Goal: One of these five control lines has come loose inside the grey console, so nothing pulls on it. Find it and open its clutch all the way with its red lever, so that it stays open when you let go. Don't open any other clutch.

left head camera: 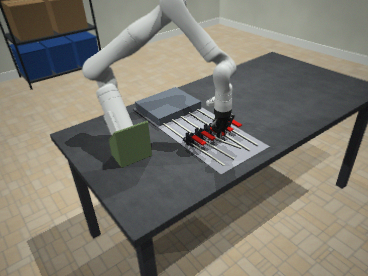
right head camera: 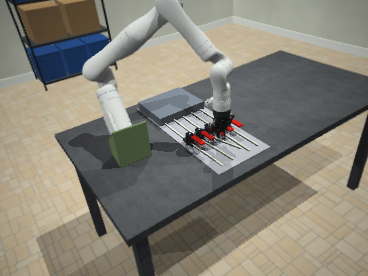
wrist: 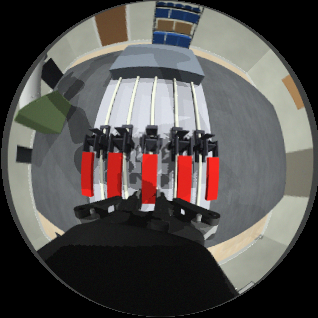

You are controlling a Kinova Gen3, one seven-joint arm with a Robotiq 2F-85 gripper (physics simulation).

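Seen in the pictures: gripper, between the fingertips: [left head camera: 221,136] [right head camera: 221,136] [wrist: 149,193]; arm's base, origin of its link: [left head camera: 124,131] [right head camera: 123,131].
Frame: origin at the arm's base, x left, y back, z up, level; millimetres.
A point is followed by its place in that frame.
Note:
The grey console [left head camera: 167,104] @[x 181, y -372, z -87 mm] [right head camera: 172,104] @[x 172, y -383, z -87 mm] [wrist: 157,62] @[x 112, y -389, z -87 mm] has five pale control lines running out of it through black clutches. In the wrist view the five red levers are the far left lever [wrist: 87,174] @[x -185, y -264, z -75 mm], the second lever [wrist: 115,175] @[x -185, y -318, z -74 mm], the middle lever [wrist: 149,170] @[x -178, y -370, z -75 mm], the fourth lever [wrist: 184,177] @[x -191, y -423, z -75 mm] and the far right lever [wrist: 212,178] @[x -198, y -476, z -75 mm]. All lie low, pointing away from the console. My gripper [left head camera: 220,132] @[x -220, y -367, z -95 mm] [right head camera: 220,133] @[x -220, y -367, z -95 mm] [wrist: 149,193] @[x -220, y -367, z -95 mm] is shut on the near end of the middle lever. The front of the middle line slants; the console's inside is hidden.
The clutches stand close together on a pale board [left head camera: 245,157] @[x -366, y -364, z -131 mm] [right head camera: 245,157] @[x -366, y -368, z -131 mm]. A green block [left head camera: 132,145] @[x -56, y 1, z -42 mm] [right head camera: 132,145] @[x -57, y -4, z -45 mm] [wrist: 45,112] @[x -35, y -86, z -51 mm] stands on the dark table [left head camera: 300,90] @[x -175, y -1072, z -134 mm] [right head camera: 305,90] @[x -177, y -1058, z -134 mm] beside it. A shelf with blue bins is in the background.

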